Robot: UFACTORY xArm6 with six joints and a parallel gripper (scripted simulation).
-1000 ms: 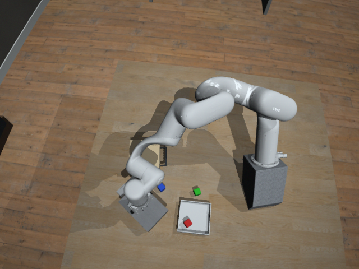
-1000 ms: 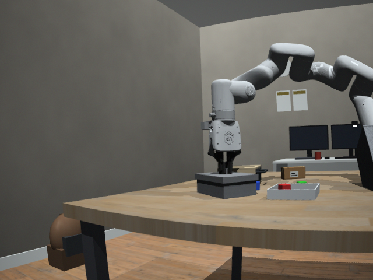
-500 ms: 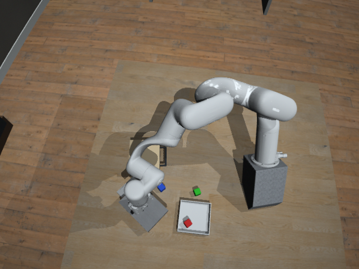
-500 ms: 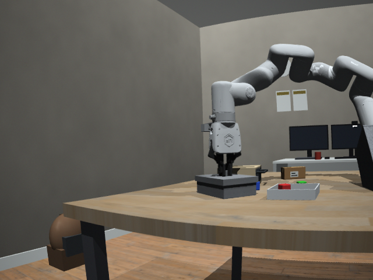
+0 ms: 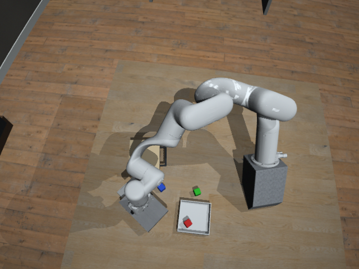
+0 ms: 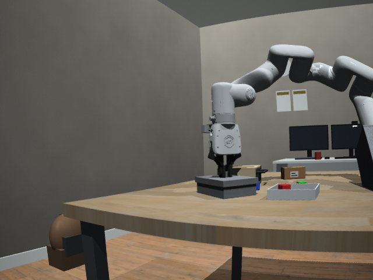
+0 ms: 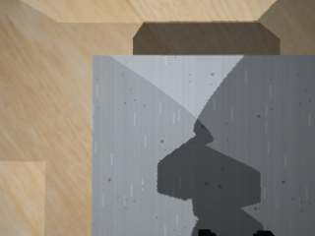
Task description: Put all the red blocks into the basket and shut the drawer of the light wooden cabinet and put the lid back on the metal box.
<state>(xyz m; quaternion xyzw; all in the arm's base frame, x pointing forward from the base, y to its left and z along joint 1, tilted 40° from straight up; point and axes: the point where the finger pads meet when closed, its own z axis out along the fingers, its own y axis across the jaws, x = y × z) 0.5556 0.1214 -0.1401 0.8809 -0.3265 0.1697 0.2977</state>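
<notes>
The grey lid lies 3 cm below my hand. Round my hand: light wooden cabinet: 24 cm to the right, 4 cm below; then white basket: 23 cm behind, 6 cm below, 4 cm to the left; then grey metal box: 5 cm below.
</notes>
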